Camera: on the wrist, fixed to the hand. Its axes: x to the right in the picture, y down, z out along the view.
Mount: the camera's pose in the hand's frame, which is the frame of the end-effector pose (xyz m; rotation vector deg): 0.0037 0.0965 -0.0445 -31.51 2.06 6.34
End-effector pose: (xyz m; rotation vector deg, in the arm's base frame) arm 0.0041 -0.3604 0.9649 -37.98 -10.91 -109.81
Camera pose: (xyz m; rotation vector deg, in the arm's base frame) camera 0.0723 -0.4241 0.9140 -55.88 23.17 -107.56
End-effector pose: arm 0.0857 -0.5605 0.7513 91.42 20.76 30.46
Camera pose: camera 0.0571 -0.5305 0.8492 61.77 7.74 38.86
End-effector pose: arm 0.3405 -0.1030 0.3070 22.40 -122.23 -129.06
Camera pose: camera 0.3299 -0.1540 0.3997 15.93 -79.39 -148.79
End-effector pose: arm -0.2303 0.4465 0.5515 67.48 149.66 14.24
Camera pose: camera -0.1780 0.5105 0.6184 63.76 130.46 54.13
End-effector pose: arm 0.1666 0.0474 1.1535 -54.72 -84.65 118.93
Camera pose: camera 0.2019 0.0451 1.0532 -73.63 -118.55 99.28
